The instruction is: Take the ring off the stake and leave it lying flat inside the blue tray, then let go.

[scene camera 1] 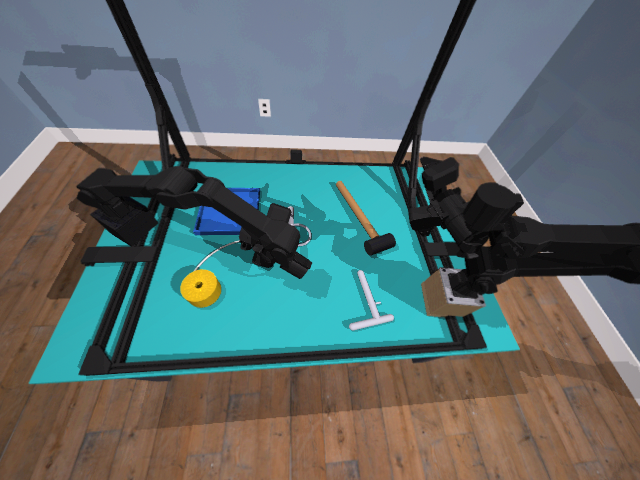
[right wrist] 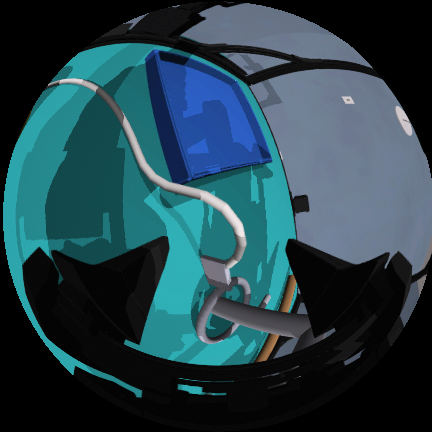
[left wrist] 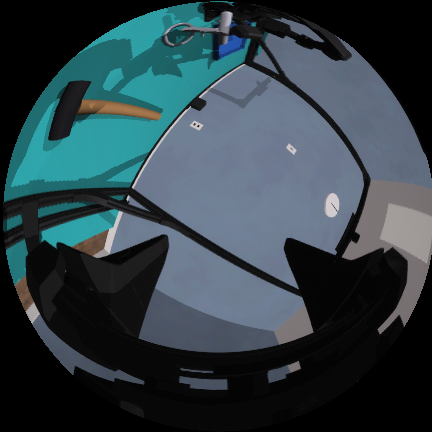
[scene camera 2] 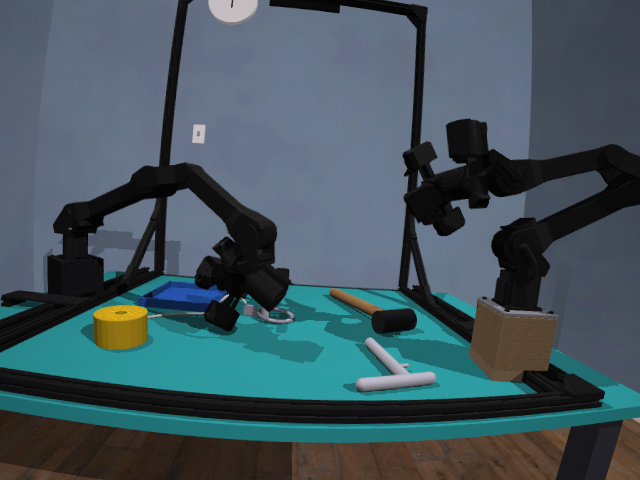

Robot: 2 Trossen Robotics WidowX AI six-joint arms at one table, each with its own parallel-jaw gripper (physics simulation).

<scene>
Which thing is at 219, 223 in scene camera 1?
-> A blue tray.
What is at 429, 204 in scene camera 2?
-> The left gripper.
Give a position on a stake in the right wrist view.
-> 283, 323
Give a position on a blue tray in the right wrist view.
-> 205, 124
</scene>
